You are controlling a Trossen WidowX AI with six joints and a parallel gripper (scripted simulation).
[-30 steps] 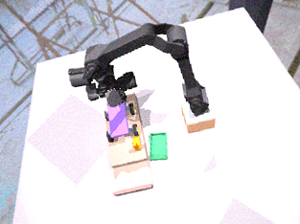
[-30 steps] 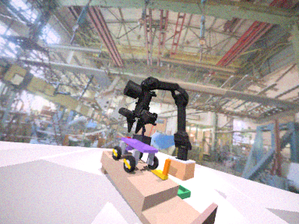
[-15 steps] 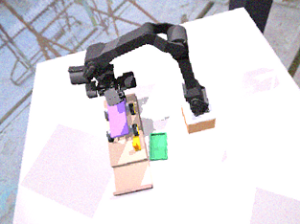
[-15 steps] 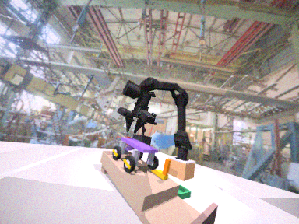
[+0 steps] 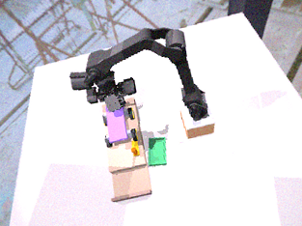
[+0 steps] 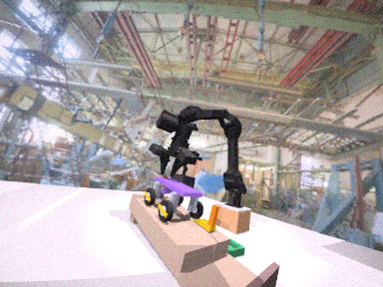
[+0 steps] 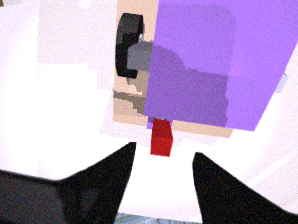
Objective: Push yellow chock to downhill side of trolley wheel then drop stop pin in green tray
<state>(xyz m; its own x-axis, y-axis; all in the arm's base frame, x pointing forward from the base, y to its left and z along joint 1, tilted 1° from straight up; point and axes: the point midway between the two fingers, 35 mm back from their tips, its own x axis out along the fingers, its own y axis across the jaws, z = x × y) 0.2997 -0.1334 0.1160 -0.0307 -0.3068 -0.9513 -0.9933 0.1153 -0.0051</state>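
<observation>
My gripper tip is now 10 mm to the left of the red-headed stop pin and 40 mm above it. From my gripper tip the other things lie so: yellow chock 10 mm behind, 200 mm to the left, 90 mm below; brown ramp 30 mm ahead, 100 mm to the left, 120 mm below; purple trolley 30 mm ahead, 90 mm to the left, 60 mm below.
</observation>
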